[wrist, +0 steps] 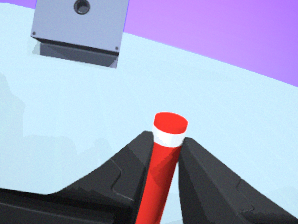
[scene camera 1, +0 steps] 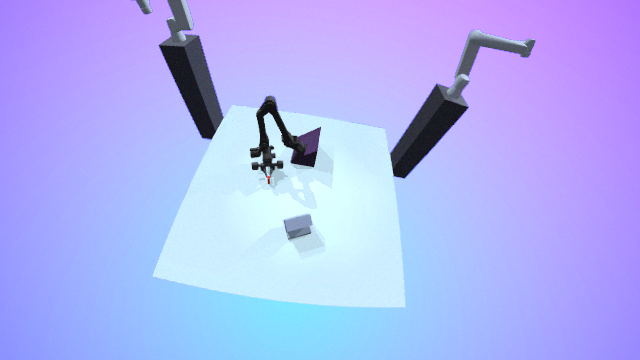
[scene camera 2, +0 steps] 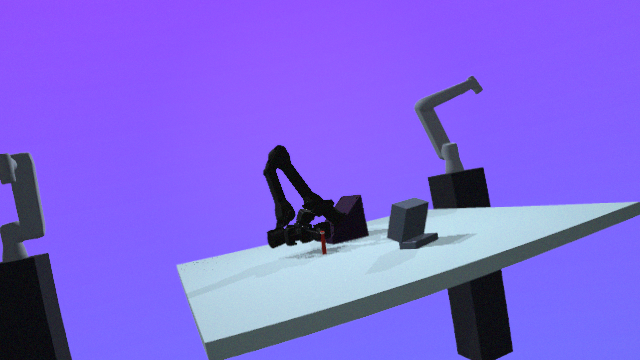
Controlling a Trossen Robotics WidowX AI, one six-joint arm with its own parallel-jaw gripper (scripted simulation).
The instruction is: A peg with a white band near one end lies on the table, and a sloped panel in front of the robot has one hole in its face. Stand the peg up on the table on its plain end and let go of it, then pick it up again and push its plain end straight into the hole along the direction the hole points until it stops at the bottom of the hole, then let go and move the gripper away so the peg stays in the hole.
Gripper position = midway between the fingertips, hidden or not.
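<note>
The gripper [scene camera 2: 322,234] is in sight of the scene camera, and the wrist view also takes in the gripper [wrist: 165,143]. A low foot [wrist: 59,51] is visible in that wrist view too.
</note>
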